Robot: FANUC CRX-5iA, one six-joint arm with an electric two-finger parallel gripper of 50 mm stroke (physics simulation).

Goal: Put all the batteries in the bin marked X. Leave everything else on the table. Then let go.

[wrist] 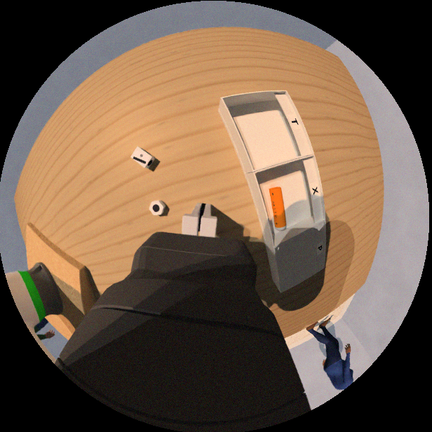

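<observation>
An orange battery (277,207) lies in the middle compartment of the white bin tray, the one marked X (314,190). My gripper (202,212) is shut with nothing between its fingers. It is over the wooden table, to the left of the tray in the view. No other battery shows in this view; the gripper body hides the part of the table beneath it.
The white tray (235,135) also has compartments marked T and P; P lies in shadow. A metal sharpener (143,157) and a hex nut (157,208) lie on the table (165,115) left of the tray. A wooden block-like stand (57,252) is at lower left.
</observation>
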